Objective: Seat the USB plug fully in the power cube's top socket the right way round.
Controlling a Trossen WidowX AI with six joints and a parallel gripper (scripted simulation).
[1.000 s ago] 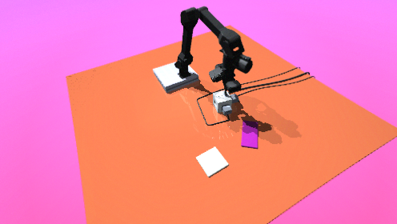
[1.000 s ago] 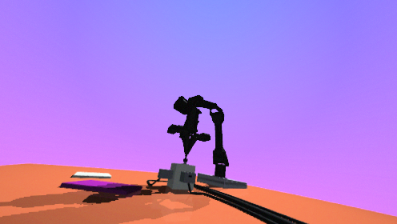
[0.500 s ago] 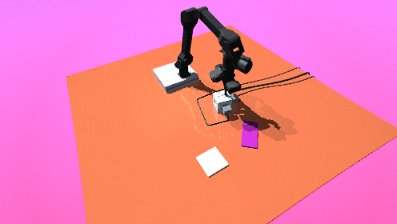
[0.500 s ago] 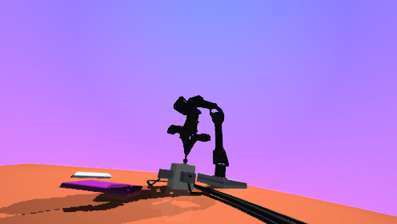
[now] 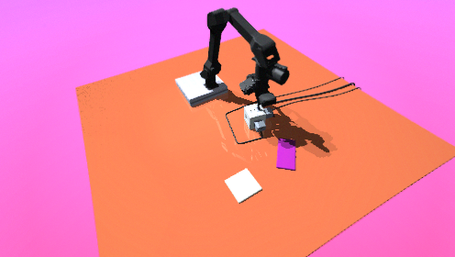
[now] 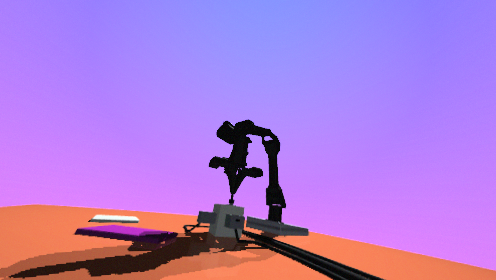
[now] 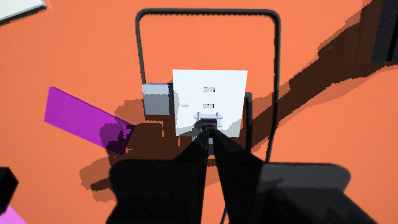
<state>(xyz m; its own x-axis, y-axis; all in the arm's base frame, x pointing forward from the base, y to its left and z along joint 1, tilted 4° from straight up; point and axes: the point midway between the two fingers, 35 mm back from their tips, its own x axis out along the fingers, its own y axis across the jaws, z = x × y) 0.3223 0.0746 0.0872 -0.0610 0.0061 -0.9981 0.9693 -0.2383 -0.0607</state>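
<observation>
Right now the dark USB plug is 2 cm below my gripper tip. The rest, counted from my gripper tip: white flat slab: 24 cm ahead, 24 cm to the right, 10 cm below; then purple flat slab: 22 cm ahead, 1 cm to the right, 10 cm below.
</observation>
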